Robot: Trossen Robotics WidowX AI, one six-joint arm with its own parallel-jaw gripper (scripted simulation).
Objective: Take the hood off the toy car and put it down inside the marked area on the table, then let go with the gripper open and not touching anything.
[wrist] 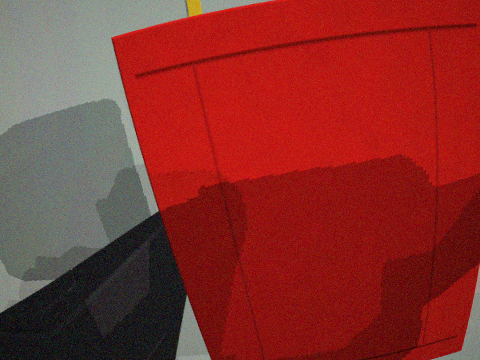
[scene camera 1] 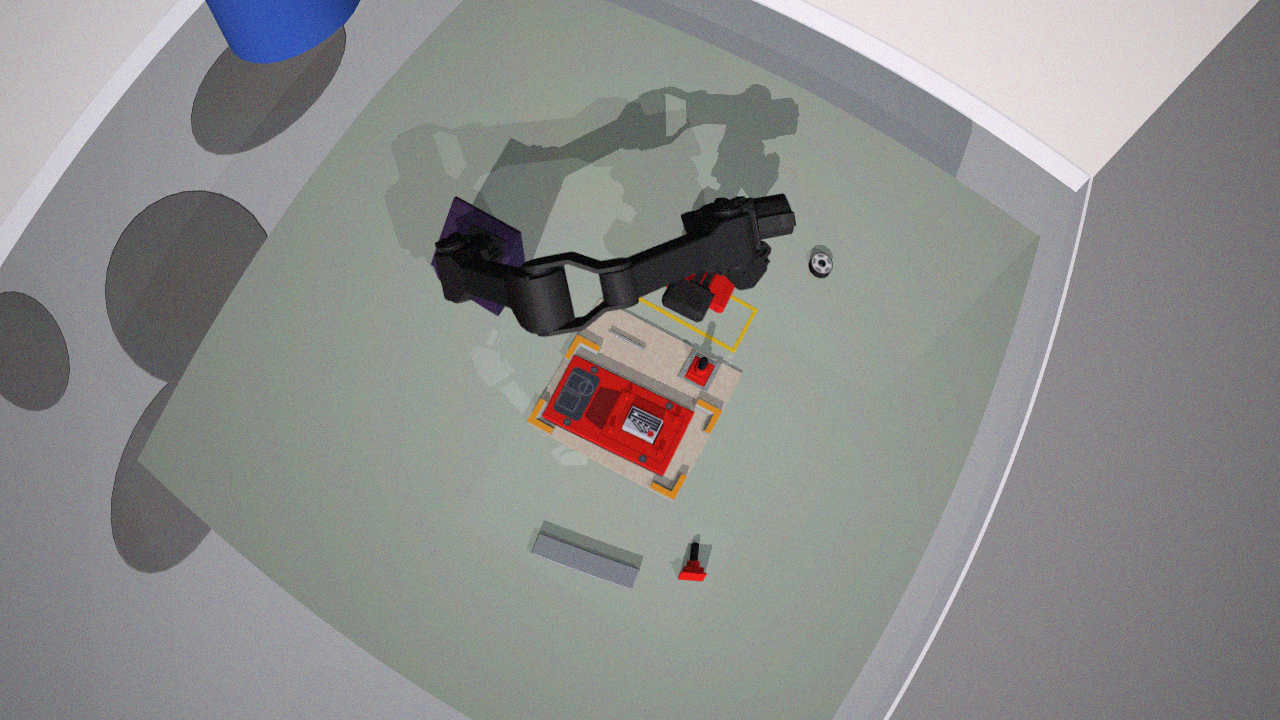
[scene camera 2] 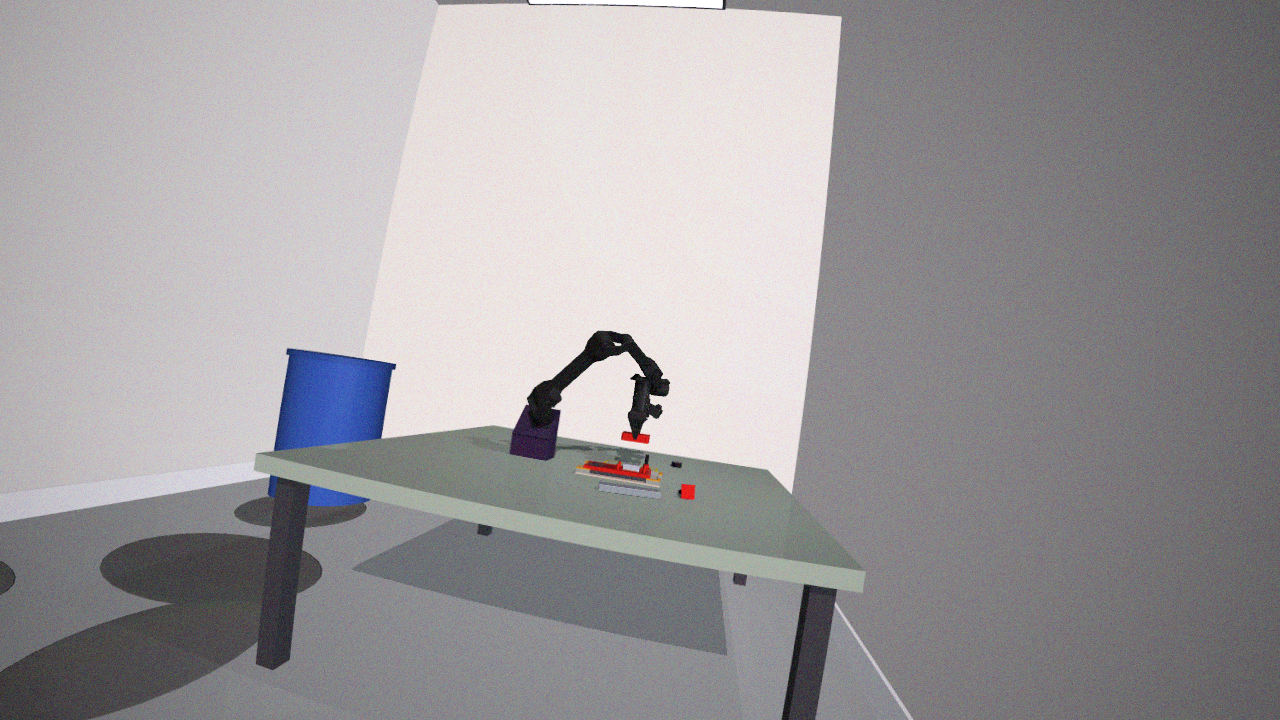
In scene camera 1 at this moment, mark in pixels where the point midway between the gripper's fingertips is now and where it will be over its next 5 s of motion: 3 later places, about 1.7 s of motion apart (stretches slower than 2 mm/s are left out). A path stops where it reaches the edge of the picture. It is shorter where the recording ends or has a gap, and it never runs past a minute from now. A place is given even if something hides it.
My gripper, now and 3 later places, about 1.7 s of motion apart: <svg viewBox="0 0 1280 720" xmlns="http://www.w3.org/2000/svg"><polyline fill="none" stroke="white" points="704,278 702,287 698,294 696,299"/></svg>
